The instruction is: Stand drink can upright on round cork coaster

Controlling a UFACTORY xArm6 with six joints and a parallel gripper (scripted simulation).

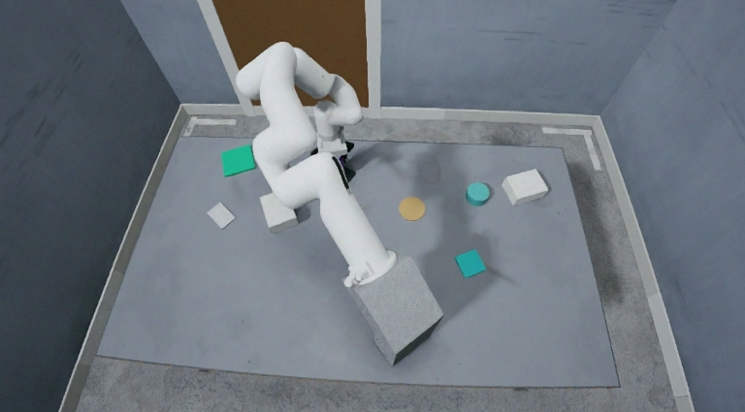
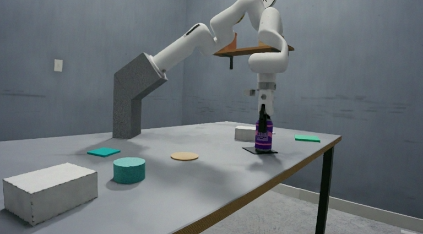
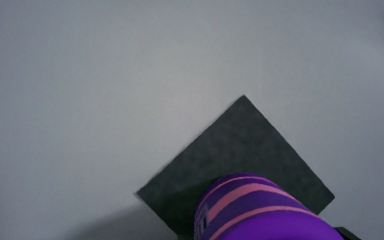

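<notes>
Right now my hand is 90 mm above the dark grey square mat, 10 mm to the left of it and 10 mm past it. From my hand the other things lie so: green square pad: 400 mm to the left, 130 mm behind, 90 mm below; white tile: 370 mm behind, 290 mm to the left, 90 mm below; purple drink can: 30 mm below.
</notes>
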